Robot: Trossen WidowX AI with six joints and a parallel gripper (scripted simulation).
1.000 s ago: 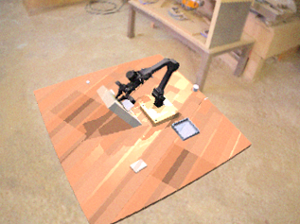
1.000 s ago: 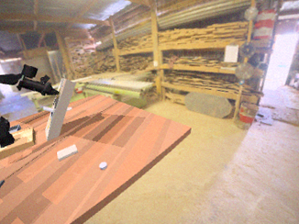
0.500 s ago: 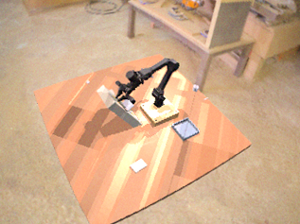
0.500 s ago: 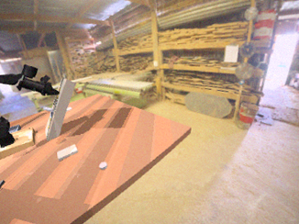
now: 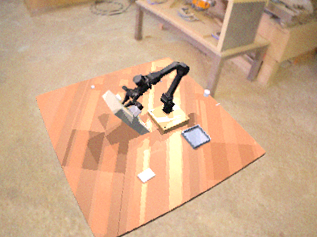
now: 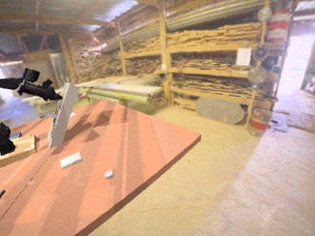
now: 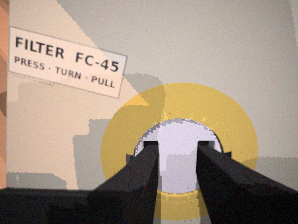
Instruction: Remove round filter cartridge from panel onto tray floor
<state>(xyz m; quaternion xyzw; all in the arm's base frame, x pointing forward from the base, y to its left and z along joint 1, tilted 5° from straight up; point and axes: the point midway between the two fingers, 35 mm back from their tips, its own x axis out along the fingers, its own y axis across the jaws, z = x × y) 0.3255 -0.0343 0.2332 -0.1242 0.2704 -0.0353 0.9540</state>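
Right now the round filter cartridge is 1 cm below my gripper tip and 1 cm ahead of it. The rest, counted from my gripper tip: service panel 8 cm below, 4 cm behind, 1 cm to the left; then dark-rimmed tray 39 cm behind, 34 cm to the left, 22 cm below.
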